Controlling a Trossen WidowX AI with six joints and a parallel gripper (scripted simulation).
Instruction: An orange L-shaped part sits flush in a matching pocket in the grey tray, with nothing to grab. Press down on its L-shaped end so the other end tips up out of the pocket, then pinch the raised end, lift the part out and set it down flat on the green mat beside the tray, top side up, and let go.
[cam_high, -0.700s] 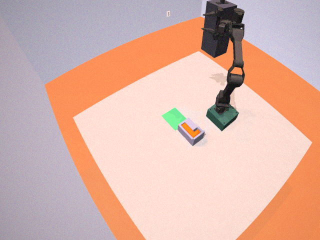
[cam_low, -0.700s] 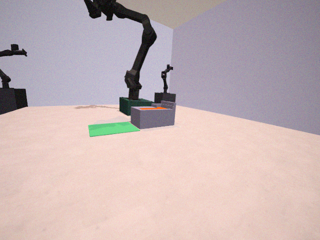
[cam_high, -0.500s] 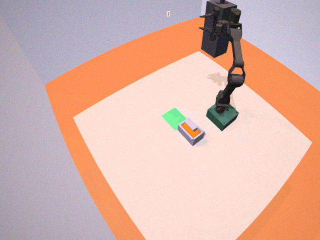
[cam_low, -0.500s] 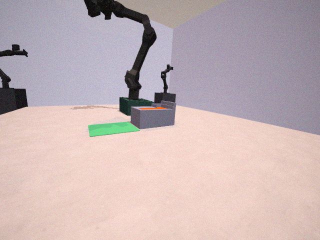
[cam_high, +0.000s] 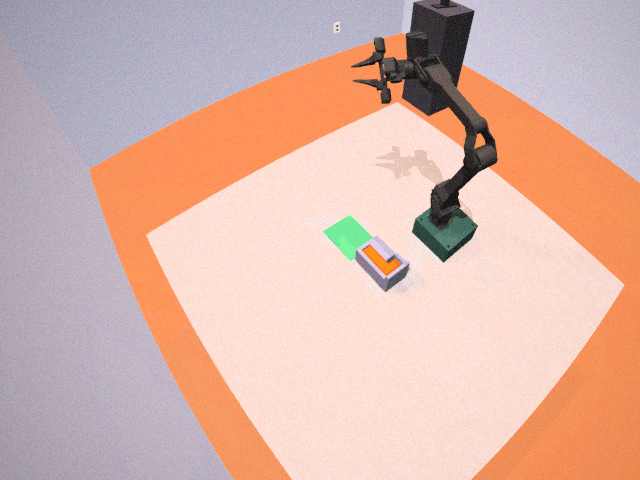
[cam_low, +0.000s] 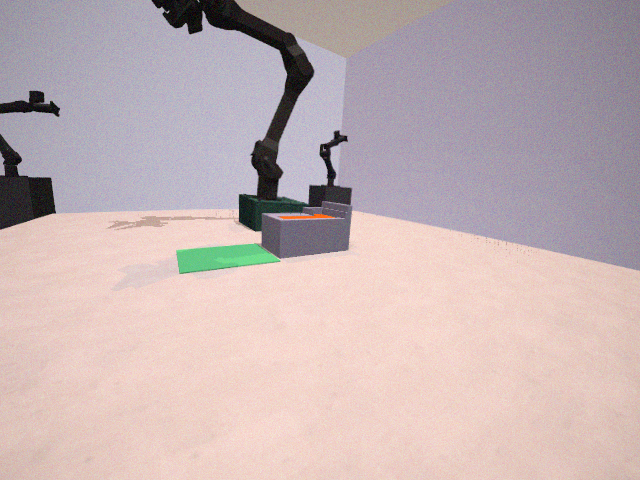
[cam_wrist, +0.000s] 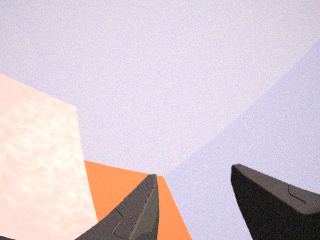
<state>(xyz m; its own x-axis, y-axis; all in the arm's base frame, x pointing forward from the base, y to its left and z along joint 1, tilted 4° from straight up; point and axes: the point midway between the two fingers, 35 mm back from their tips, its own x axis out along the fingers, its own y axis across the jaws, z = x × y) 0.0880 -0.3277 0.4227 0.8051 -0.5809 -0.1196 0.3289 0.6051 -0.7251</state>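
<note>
The orange L-shaped part is 11 cm ahead of my gripper tip, 33 cm to the left of it and 46 cm below it. Round my gripper tip: green mat: 12 cm ahead, 16 cm to the left, 52 cm below.
</note>
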